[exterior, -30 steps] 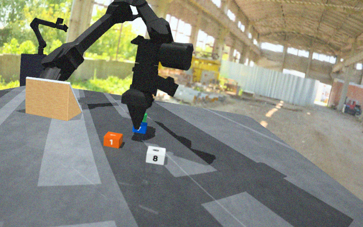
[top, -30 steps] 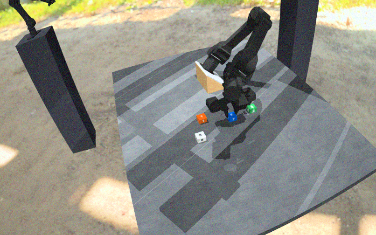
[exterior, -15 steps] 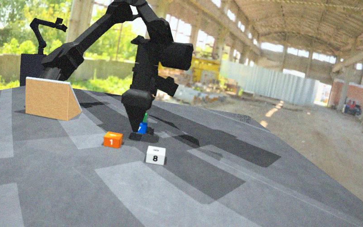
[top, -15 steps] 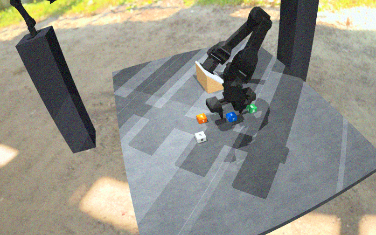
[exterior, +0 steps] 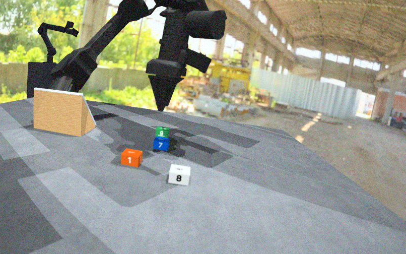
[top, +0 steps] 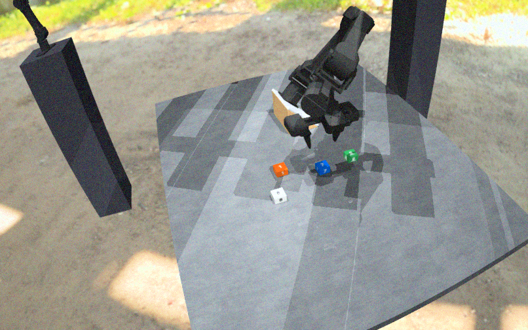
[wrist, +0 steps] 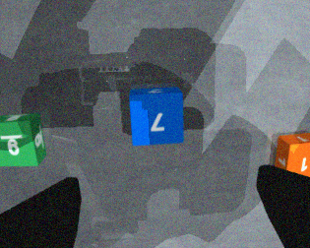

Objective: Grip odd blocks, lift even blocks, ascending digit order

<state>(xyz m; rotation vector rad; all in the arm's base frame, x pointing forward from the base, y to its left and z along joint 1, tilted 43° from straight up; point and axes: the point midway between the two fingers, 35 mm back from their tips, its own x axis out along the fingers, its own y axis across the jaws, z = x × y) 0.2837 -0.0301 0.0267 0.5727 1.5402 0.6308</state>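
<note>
The white block marked 8 lies 60 mm ahead of my gripper tip, 150 mm to the right of it and 80 mm below it. From my gripper tip the other things lie so: blue block marked 7 (10 mm ahead, 80 mm below); green block (10 mm behind, 100 mm to the left, 80 mm below); orange block marked 1 (30 mm behind, 110 mm to the right, 80 mm below).
</note>
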